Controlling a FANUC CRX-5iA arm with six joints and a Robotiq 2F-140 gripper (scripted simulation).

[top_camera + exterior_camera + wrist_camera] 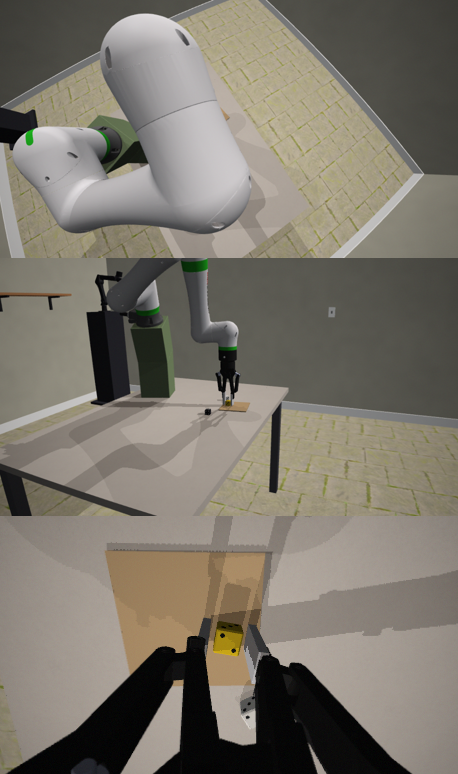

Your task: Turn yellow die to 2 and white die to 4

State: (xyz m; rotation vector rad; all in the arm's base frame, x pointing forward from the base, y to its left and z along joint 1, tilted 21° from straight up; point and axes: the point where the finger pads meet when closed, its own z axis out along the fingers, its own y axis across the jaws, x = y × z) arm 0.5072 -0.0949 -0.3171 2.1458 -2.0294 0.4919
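Now: the yellow die 2 cm below my hand. The rest, counted from my hand: tan mat: 4 cm ahead, 4 cm below; then white die: 5 cm behind, 9 cm to the left, 3 cm below; then black die: 5 cm behind, 15 cm to the right, 3 cm below.
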